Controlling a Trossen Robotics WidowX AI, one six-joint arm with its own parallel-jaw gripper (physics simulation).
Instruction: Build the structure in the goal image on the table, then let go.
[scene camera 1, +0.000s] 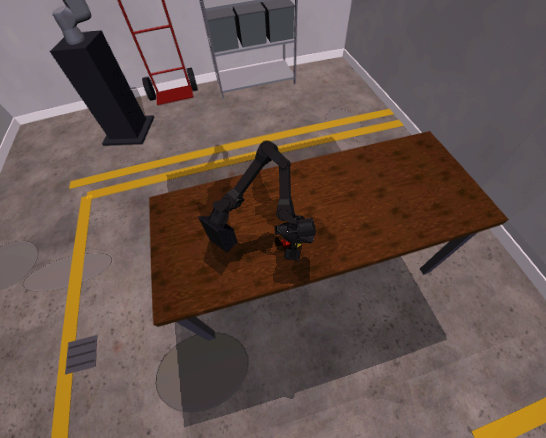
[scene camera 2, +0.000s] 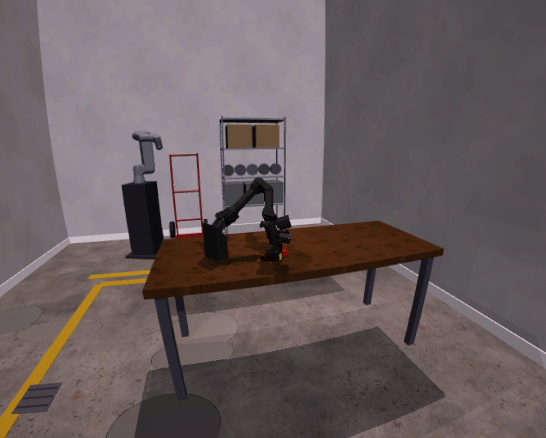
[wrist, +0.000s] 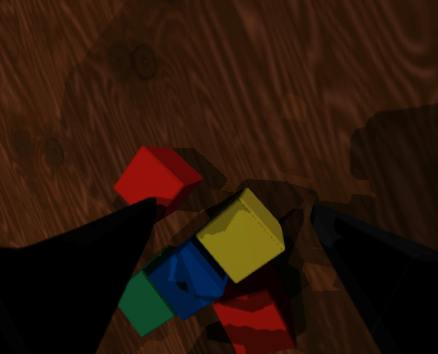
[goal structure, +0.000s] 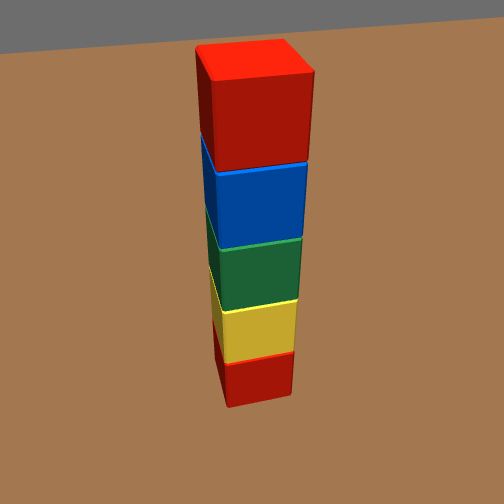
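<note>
In the wrist view, a yellow cube sits between the open fingers, beside a blue cube. A green cube adjoins the blue one, partly behind the left finger. A red cube lies below the yellow one, turned at another angle. Another red cube lies apart at the upper left, by the left fingertip. My gripper is open and points down around the cubes, holding nothing. Red and yellow bits show beneath the arm in both scene views, too small to tell the arrangement.
The brown wooden table carries the black arm base left of the cubes. Behind the table stand a black pedestal with a grey arm, a red hand truck and a metal shelf unit.
</note>
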